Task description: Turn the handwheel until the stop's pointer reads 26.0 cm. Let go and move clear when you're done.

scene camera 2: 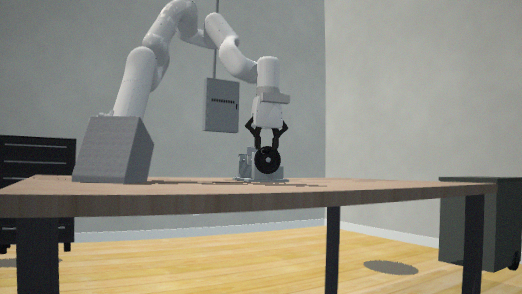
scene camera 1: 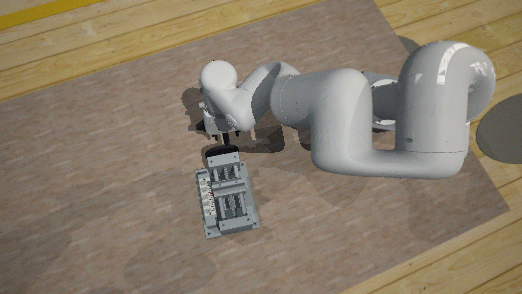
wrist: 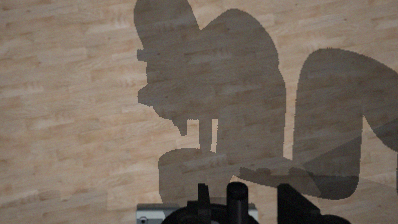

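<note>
Looking through scene camera 2, I find my gripper (scene camera 2: 266,149). The wrist view has it as well, and there I see my gripper (wrist: 241,203).
</note>
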